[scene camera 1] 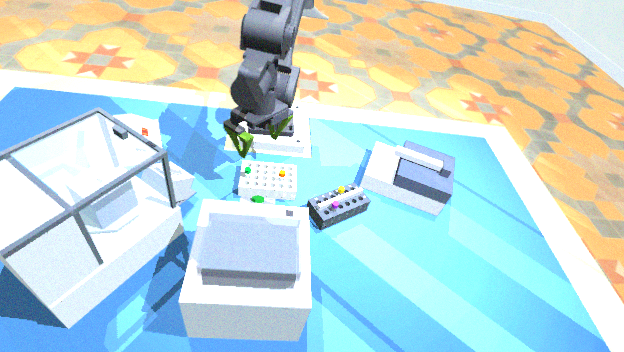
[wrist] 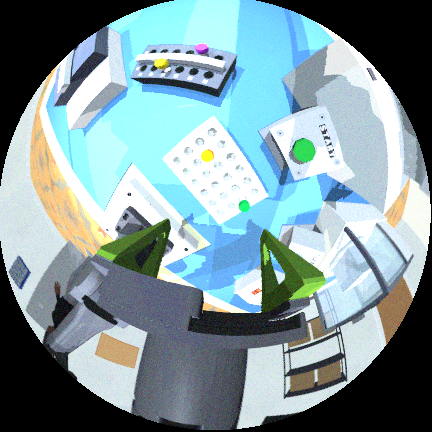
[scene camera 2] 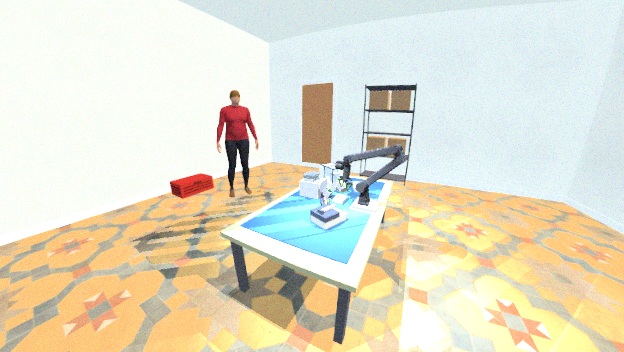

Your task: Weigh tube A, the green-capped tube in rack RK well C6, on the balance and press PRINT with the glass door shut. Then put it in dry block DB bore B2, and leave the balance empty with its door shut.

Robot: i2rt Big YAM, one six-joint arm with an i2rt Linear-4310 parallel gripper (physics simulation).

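Frame: origin at the arm's base, x back, y right, z up, level; millimetres.
Where they show: gripper, fingertip midpoint: [scene camera 1: 258, 147] [wrist: 214, 228] [scene camera 2: 344, 189]; arm's base, link origin: [scene camera 2: 363, 202].
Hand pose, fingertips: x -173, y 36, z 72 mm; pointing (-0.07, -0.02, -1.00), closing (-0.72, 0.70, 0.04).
Each offset is from my fingertips to the top centre of the thing.
The green-capped tube {dx -27, dy +21, dz -40 mm} [scene camera 1: 248, 170] [wrist: 244, 206] stands in a corner well of the white rack {dx -21, dy -27, dz -64 mm} [scene camera 1: 265, 192] [wrist: 261, 197]; an orange-yellow-capped tube {dx -33, dy -55, dz -40 mm} [scene camera 1: 282, 173] [wrist: 207, 155] stands in it too. My gripper [scene camera 1: 259, 147] [scene camera 2: 345, 190] [wrist: 214, 228] is open and empty, above the table on the arm-base side of the rack, apart from the tube. The glass-walled balance {dx -161, dy +259, dz +128 mm} [scene camera 1: 125, 265] [wrist: 369, 255] stands to the left in scene camera 1; I cannot tell whether its door is shut, and its PRINT button is not readable. I cannot tell which block is DB.
A dark two-row block [scene camera 1: 340, 216] [wrist: 175, 86] holds yellow- and magenta-capped tubes. Beyond it is a device with a grey lid {dx +2, dy -373, dz +7 mm} [scene camera 1: 425, 177] [wrist: 91, 52]. A START box with a green button {dx -124, dy -1, dz -20 mm} [scene camera 1: 257, 199] [wrist: 304, 150] stands between the rack and a large clear-lidded machine {dx -236, dy +7, dz +96 mm} [scene camera 1: 245, 317].
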